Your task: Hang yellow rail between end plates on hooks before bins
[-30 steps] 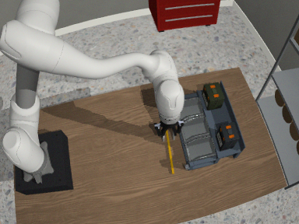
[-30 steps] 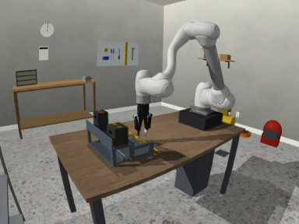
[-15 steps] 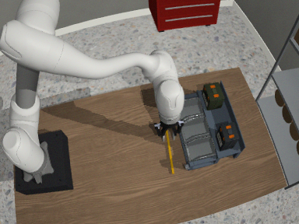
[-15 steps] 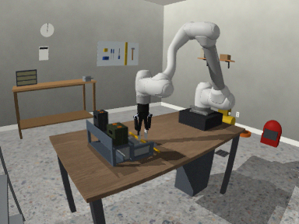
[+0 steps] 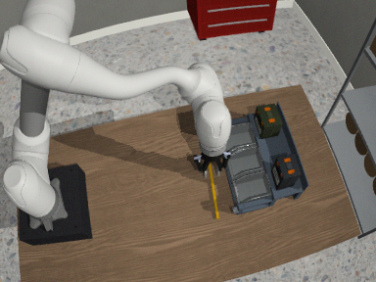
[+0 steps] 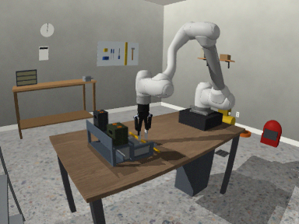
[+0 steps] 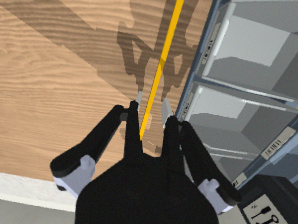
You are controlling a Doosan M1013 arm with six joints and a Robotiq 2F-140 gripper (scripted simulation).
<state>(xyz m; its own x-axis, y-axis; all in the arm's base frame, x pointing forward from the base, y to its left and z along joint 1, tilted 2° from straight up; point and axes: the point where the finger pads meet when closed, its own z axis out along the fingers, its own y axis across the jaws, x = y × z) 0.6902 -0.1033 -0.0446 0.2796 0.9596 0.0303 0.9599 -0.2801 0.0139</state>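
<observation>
The yellow rail lies 5 cm below my hand.
</observation>
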